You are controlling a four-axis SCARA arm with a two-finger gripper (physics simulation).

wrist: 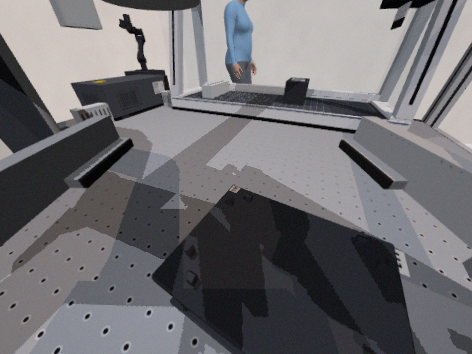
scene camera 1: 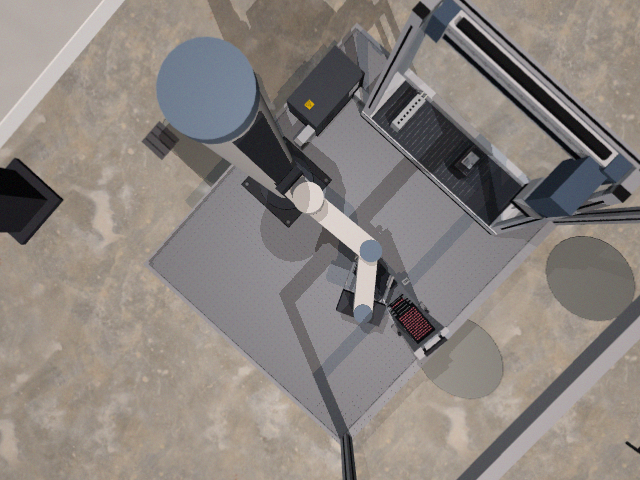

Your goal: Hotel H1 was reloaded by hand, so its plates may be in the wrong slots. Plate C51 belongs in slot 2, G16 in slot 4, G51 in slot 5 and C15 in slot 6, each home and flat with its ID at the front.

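Places are measured from the arm's base along level axes (x ahead, y left, z up), in centimetres.
Pixels of known places: gripper, between the fingertips: [wrist: 236, 130].
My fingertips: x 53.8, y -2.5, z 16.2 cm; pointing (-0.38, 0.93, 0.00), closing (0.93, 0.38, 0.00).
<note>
Behind a point stands the place of what it marks.
My gripper [scene camera 1: 362, 313] [wrist: 236, 130] @[x 53.8, y -2.5, z 16.2 cm] is open, its two pads wide apart at the left and right of the wrist view, with nothing between them. In scene camera 1 the arm's end cap hides the fingers. Below and ahead of the gripper in the wrist view is a dark flat top [wrist: 300, 270] @[x 60.2, y -5.1, z 7.3 cm] with small raised bumps near its corners, a small light tag at its far corner and a pale label by its right edge. I cannot tell whether this is hotel H1. Plates C51, G16, G51 and C15, their IDs and the slots cannot be made out.
A dark unit with red rows [scene camera 1: 412, 321] @[x 74.8, y -7.2, z 29.1 cm] stands near the table's lower right edge. A black box with a yellow label [scene camera 1: 325, 88] @[x -11.5, y 39.4, z 12.8 cm] [wrist: 125, 95] @[x -3.4, y 31.8, z 8.5 cm] is at the back. A framed gantry [scene camera 1: 532, 87] @[x 44.3, y 63.9, z 52.1 cm] spans a dark deck. A person [wrist: 239, 40] stands behind the deck.
</note>
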